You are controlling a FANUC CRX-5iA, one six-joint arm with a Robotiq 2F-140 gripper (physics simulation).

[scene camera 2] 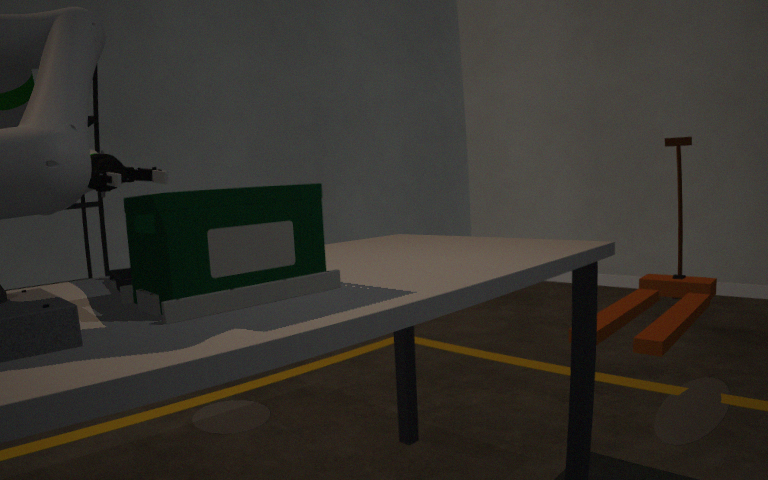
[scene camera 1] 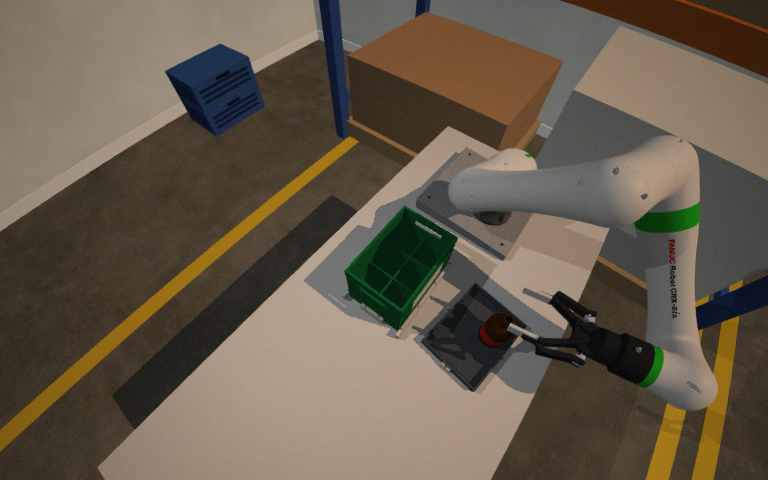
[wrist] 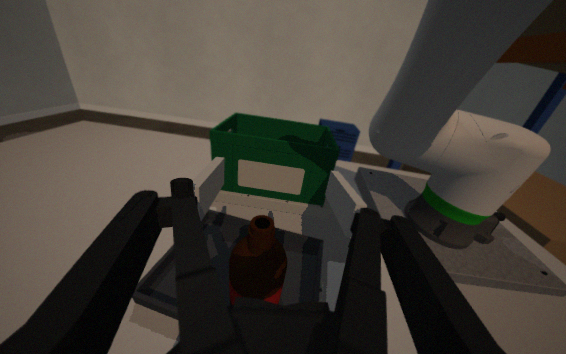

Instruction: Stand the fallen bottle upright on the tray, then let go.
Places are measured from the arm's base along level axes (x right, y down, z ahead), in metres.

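Where they show: gripper, fingertip midpoint: (scene camera 2: 143, 179) (scene camera 1: 516, 307) (wrist: 277, 177); arm's base, link origin: (wrist: 435, 223).
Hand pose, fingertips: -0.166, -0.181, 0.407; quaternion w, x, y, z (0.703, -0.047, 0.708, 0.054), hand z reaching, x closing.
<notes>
Things, the pixels of their centre, and the offset from my fingertips, as dx, dy, dz. "spot": a spot on its surface instead. Level surfaces: height alone.
- brown bottle with a red band, body centre: (wrist: 258, 266) (scene camera 1: 499, 327) -0.007, +0.133, +0.010
- dark tray, surface spot: (wrist: 155, 283) spot: +0.004, +0.210, +0.162
- green divided crate, body centre: (scene camera 2: 224, 243) (wrist: 274, 159) (scene camera 1: 401, 268) +0.311, +0.128, -0.007
- table, surface height: dy +0.215
The brown bottle with a red band (scene camera 1: 496, 330) (wrist: 257, 270) stands upright on the dark tray (scene camera 1: 475, 362) (wrist: 155, 283), near the tray's side closest to the arm. Its neck points up. Its base is hidden behind the gripper body in the wrist view. The bottle and tray do not show in scene camera 2. My gripper (scene camera 1: 524, 310) (scene camera 2: 137, 178) (wrist: 277, 177) is open, with nothing between its fingers. It is above and back from the bottle, over the table edge side of the tray. In the wrist view the bottle shows low, below the level of the fingertips.
A green divided crate (scene camera 1: 390, 311) (scene camera 2: 186, 237) (wrist: 225, 150) stands beside the tray on the table (scene camera 1: 317, 384) (scene camera 2: 453, 254). The arm's grey base plate (scene camera 1: 464, 226) (wrist: 490, 267) is behind them. A large brown box (scene camera 1: 453, 62) stands beyond the table.
</notes>
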